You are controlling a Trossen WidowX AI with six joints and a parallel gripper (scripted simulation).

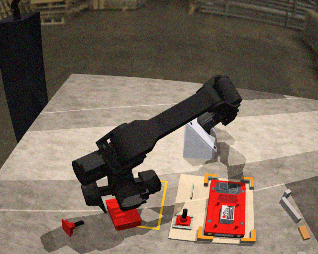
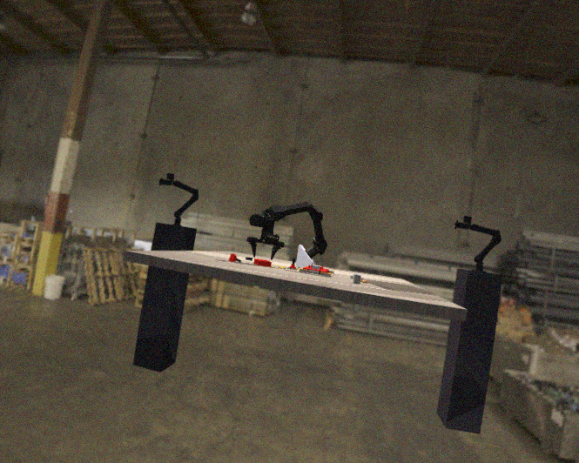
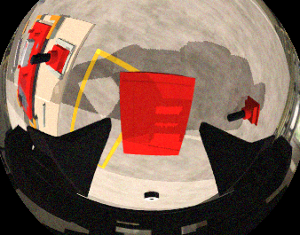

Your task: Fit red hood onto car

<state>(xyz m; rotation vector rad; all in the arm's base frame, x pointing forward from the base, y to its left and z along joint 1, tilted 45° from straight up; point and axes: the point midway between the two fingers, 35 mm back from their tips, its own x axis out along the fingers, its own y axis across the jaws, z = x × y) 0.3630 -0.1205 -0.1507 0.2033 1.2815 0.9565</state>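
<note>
Now: the red hood 2 cm below my gripper tip. From my gripper tip the other things lie so: grey engine block 28 cm to the left, 2 cm behind, 1 cm below.
</note>
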